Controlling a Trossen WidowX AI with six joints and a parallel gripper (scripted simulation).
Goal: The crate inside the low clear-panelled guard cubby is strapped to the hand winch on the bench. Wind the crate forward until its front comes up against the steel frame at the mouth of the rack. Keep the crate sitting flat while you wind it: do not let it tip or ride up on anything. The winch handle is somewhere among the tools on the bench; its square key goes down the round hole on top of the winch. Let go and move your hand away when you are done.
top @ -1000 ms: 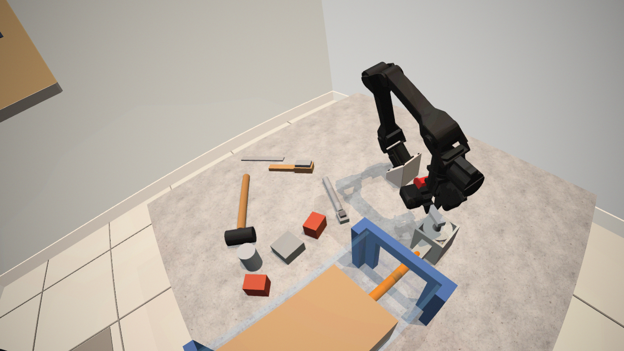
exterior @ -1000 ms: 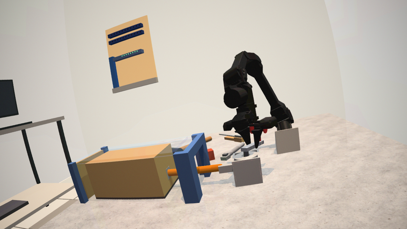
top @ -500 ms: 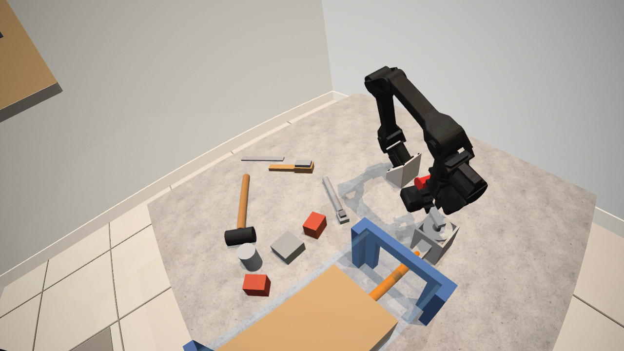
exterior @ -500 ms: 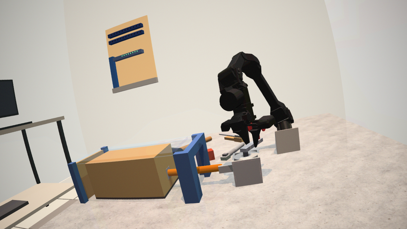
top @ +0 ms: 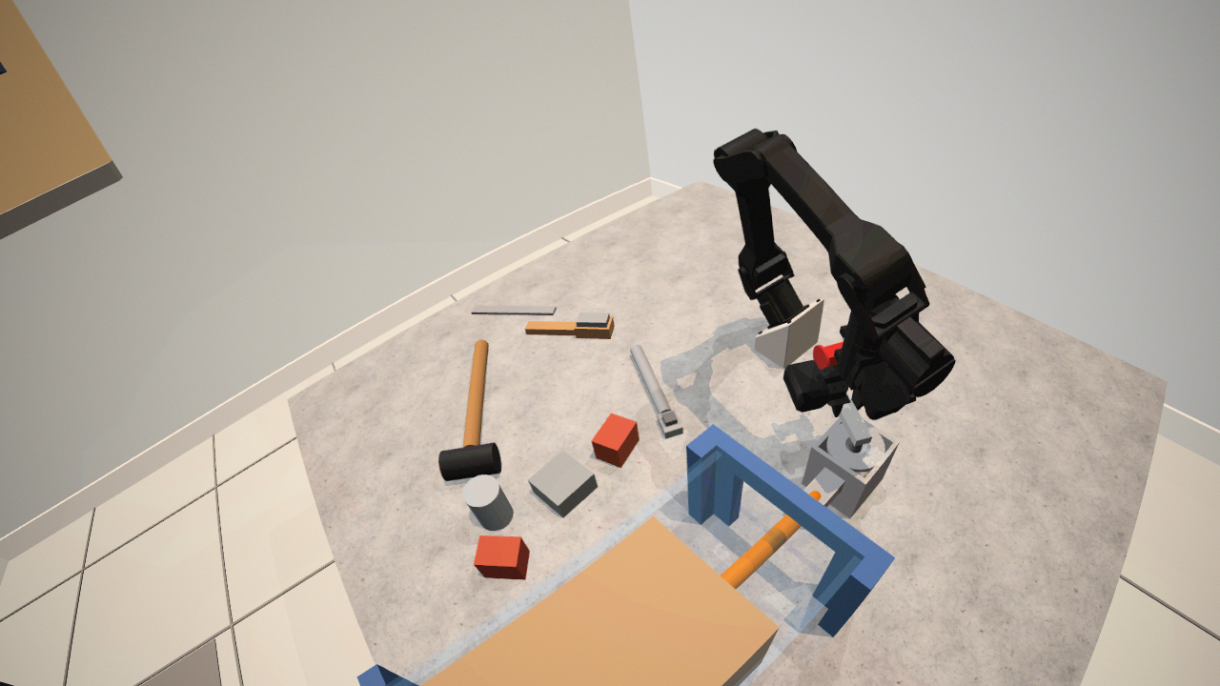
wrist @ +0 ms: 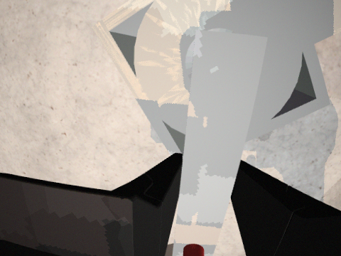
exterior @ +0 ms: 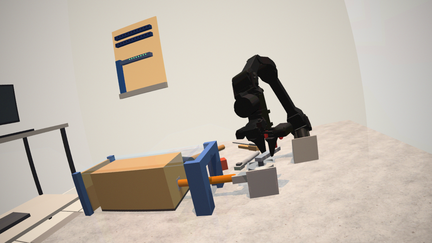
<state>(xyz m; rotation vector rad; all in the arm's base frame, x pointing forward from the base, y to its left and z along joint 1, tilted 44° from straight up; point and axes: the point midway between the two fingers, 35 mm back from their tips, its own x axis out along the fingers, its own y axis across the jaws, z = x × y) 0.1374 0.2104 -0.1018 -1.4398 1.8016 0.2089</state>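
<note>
My gripper tip is now 1 cm short of the grey winch, 3 cm to the right of it and 7 cm above it. From my gripper tip the other things lie so: blue steel frame 18 cm ahead, 5 cm to the left, 1 cm above; red knob 2 cm behind, 5 cm to the right, 5 cm above; crank handle 1 cm behind, 1 cm to the right, 2 cm above.
</note>
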